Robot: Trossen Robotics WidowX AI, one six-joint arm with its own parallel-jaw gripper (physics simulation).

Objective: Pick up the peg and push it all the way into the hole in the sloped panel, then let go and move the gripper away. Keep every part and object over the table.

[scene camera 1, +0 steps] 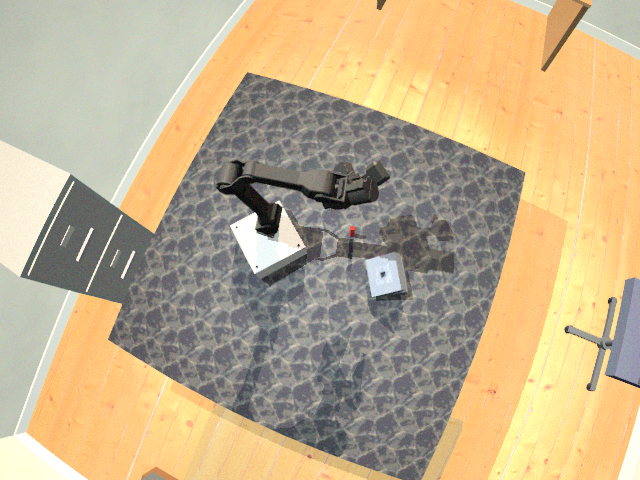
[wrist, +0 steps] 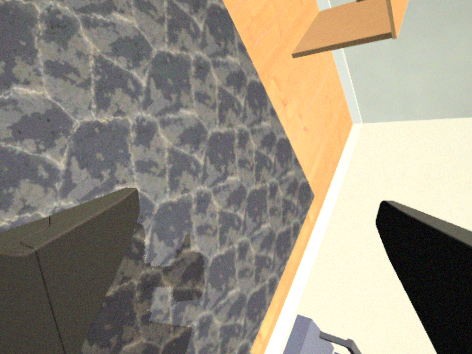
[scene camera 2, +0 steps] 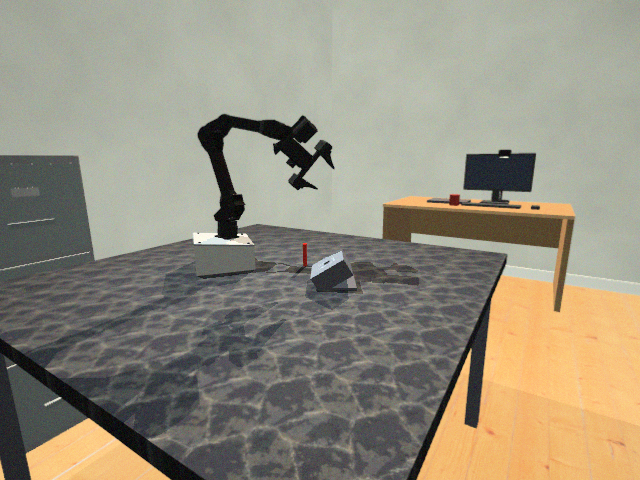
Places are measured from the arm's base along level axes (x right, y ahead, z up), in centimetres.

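Pixels of known places: gripper, fingertip midpoint: [wrist: 259, 206] [scene camera 2: 325, 178]; arm's base, link origin: [scene camera 1: 267, 227] [scene camera 2: 226, 236].
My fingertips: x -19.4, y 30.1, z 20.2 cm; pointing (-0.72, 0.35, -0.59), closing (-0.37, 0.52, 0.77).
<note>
Ahead of a thing's pixels: the offset from my fingertips to its middle. "spot": to the spot under its first point. Level surfaces: height alone.
The thin red peg @(dz -25.7, dx +10.6, dy -2.9 cm) [scene camera 1: 352, 231] [scene camera 2: 305, 254] stands upright on the table, between the robot's base and the sloped panel. The light grey-blue sloped panel @(dz -25.9, dx +21.5, dy +13.3 cm) [scene camera 1: 395, 284] [scene camera 2: 336, 257] is the tilted top face of a dark block on the table. Its small dark square hole @(spot: dz -25.2, dx +21.9, dy +11.9 cm) [scene camera 1: 383, 274] [scene camera 2: 326, 262] is near the middle of that face and has no peg in it. My gripper [scene camera 2: 325, 177] [wrist: 259, 206] is open and empty, high above the table, with its fingers tilted down and wide apart. The peg and panel do not show in the wrist view.
The white robot base [scene camera 1: 258, 253] [scene camera 2: 224, 260] stands on the table left of the peg. The stone-patterned table @(dz -29.7 cm) [scene camera 1: 310, 129] [scene camera 2: 310, 361] [wrist: 105, 165] ends at an edge beyond the fingers. A desk [scene camera 2: 475, 222] and a chair [scene camera 1: 625, 335] stand off the table.
</note>
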